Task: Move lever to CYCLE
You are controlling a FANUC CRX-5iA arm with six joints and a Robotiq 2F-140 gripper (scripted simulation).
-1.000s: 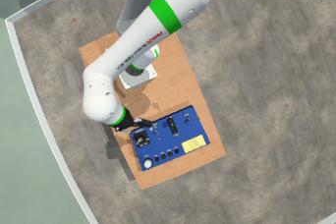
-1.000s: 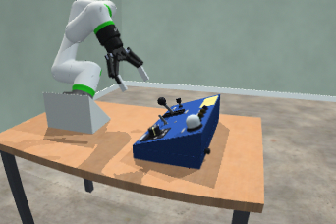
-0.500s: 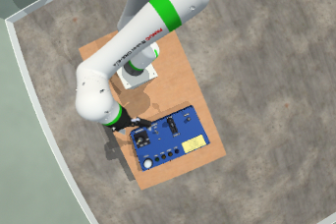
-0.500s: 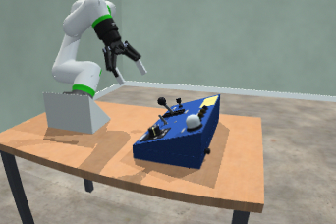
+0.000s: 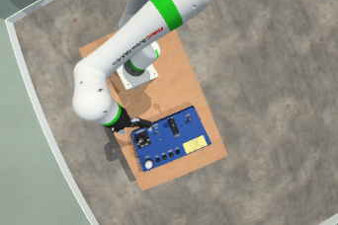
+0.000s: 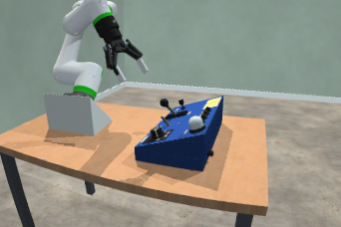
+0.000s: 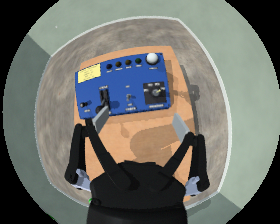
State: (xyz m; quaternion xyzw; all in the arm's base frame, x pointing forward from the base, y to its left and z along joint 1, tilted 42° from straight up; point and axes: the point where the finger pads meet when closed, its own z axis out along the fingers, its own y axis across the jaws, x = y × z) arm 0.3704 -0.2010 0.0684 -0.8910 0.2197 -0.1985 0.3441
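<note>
Right now the black ball-topped lever is 19 cm below my hand, 17 cm to the left of it and 10 cm ahead of it. Round my hand: small black toggle 29 cm to the left, 20 cm below, 13 cm ahead; blue sloped console 22 cm below, 15 cm ahead, 10 cm to the left.
</note>
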